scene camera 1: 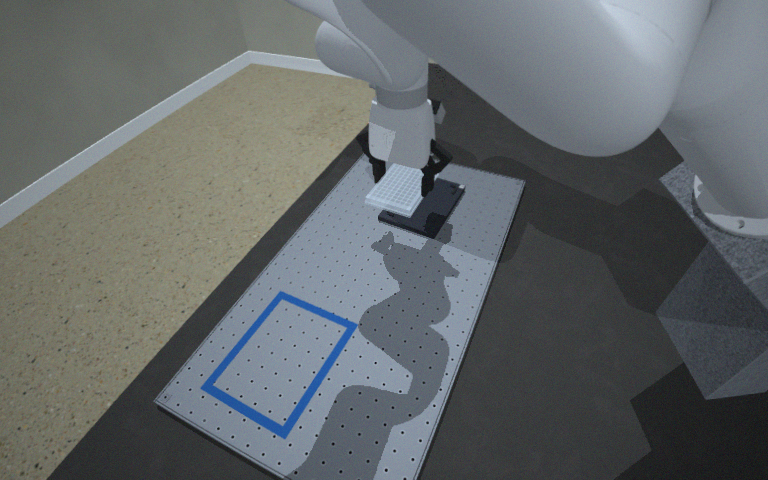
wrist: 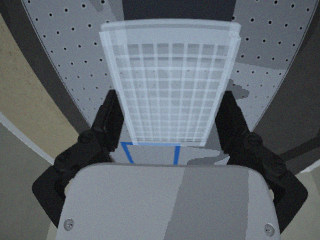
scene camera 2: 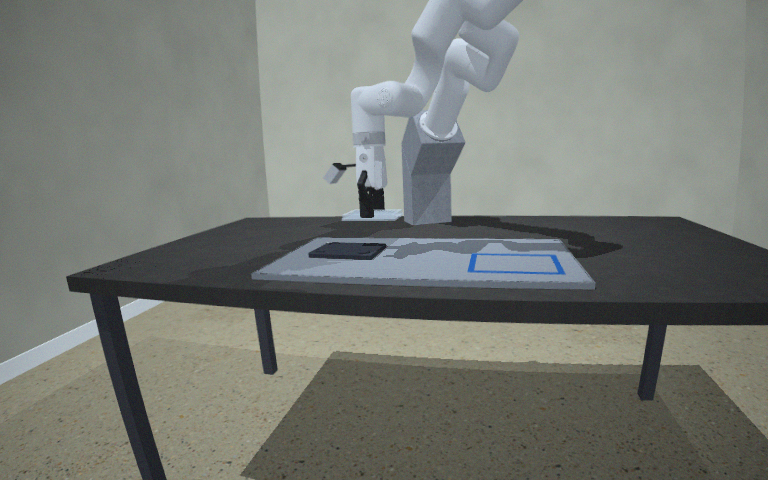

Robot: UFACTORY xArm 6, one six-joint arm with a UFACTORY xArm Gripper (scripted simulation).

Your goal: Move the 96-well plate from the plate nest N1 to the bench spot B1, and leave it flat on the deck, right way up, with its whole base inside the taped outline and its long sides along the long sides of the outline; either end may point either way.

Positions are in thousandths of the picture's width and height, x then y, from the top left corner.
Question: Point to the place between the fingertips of my gripper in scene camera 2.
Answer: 486, 447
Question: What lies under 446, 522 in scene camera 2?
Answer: A dark plate nest N1.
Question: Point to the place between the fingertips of my gripper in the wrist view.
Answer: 530, 427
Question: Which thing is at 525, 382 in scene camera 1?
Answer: A white 96-well plate.
